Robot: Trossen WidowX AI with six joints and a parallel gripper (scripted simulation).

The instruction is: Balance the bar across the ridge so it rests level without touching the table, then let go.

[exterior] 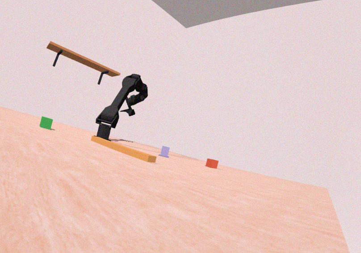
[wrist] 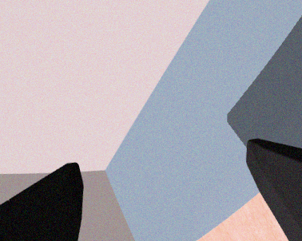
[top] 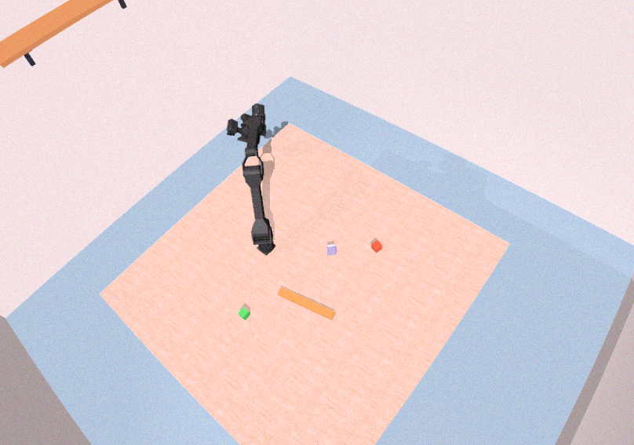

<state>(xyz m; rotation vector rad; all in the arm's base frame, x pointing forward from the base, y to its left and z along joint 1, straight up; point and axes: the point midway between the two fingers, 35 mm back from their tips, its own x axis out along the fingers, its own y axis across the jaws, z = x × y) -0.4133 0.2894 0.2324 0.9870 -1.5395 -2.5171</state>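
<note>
The bar lies 760 mm ahead of my gripper tip, 370 mm to the right of it and 210 mm below it. From my gripper tip the other things lie so: green cube 590 mm ahead, 570 mm to the right, 200 mm below; red cube 840 mm ahead, 200 mm below, 10 mm to the left.
</note>
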